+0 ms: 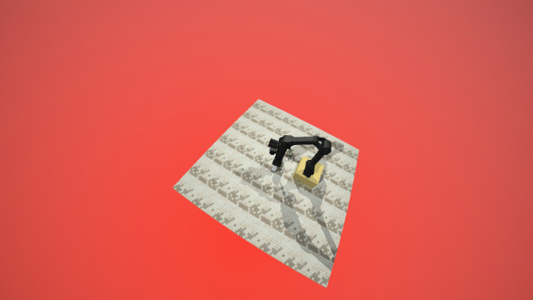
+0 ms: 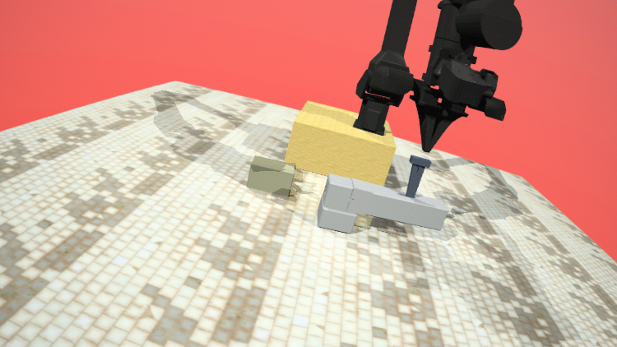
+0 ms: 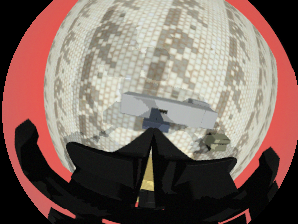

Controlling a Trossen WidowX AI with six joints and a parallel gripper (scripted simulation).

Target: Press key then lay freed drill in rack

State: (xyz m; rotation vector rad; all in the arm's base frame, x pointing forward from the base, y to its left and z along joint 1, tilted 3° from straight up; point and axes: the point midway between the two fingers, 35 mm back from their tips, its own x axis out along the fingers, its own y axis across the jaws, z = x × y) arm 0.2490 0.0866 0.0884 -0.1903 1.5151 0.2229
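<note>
Now: gripper tip 40 mm above the dark key. From my gripper tip the other things lie so: grey housing 100 mm below, 30 mm to the right, 10 mm ahead; then rack 210 mm to the right, 120 mm below, 30 mm behind; then drill 90 mm below, 50 mm to the right, 10 mm ahead.
</note>
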